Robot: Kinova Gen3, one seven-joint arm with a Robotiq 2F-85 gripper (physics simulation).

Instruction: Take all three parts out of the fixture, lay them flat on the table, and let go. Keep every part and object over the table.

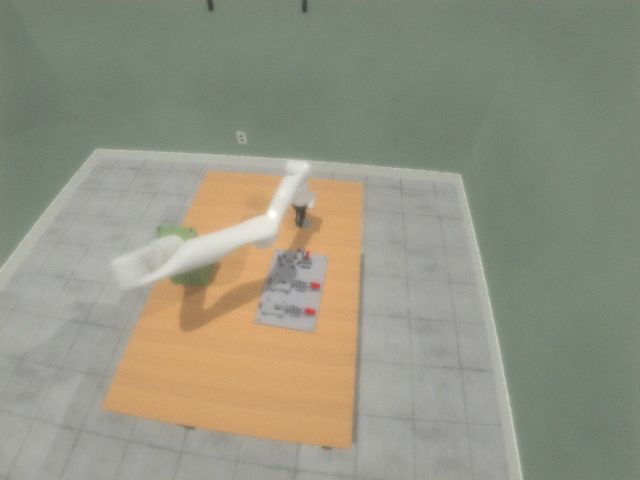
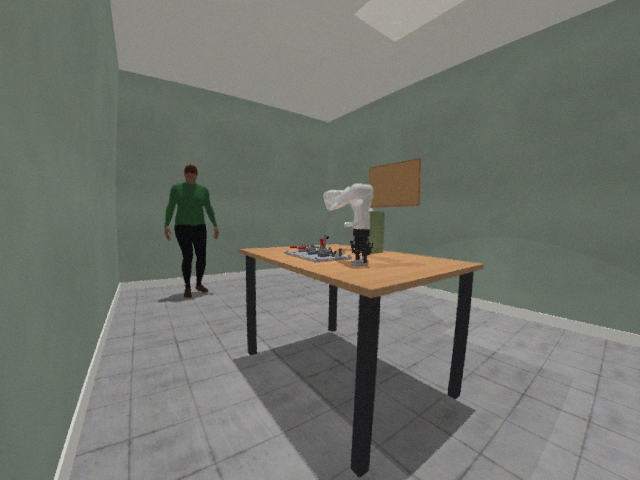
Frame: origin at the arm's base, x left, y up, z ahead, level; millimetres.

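Where they show: gripper, between the fingertips: [image 1: 302,223] [image 2: 360,263]; arm's base, origin of its link: [image 1: 173,246] [image 2: 372,220].
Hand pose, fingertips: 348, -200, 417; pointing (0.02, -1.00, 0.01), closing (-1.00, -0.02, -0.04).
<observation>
Each offset is from my fingertips to the top centre of the thing, as dx, dy, dz. Level surfaces: height alone.
The fixture is a grey plate {-338, +7, +24} [image 1: 286,323] [image 2: 316,259] on the table, with grey clamps. One red handle {-229, +102, +67} [image 1: 307,254] [image 2: 322,241] stands up at the end nearest my gripper. Two other red handles {-340, +49, +111} [image 1: 314,285] {-450, +44, +109} [image 1: 309,311] lie flat. Grey shapes sit among the clamps, too small to tell which are parts. My gripper [image 1: 299,225] [image 2: 360,260] points down beyond that end of the plate, its fingertips close to the table top. It is shut on a flat grey part {+0, +17, +7} [image 1: 308,223] [image 2: 355,264], which is low at the table surface; whether it touches is too small to tell.
The wooden table {dy -8} [image 1: 232,382] [image 2: 423,266] has its edge beyond my gripper. The green pedestal [image 1: 178,231] [image 2: 378,232] stands by the table's other side, under my arm's base. My white arm [image 1: 222,249] [image 2: 361,206] reaches over the table. A person [image 2: 190,206] in green stands behind the table.
</observation>
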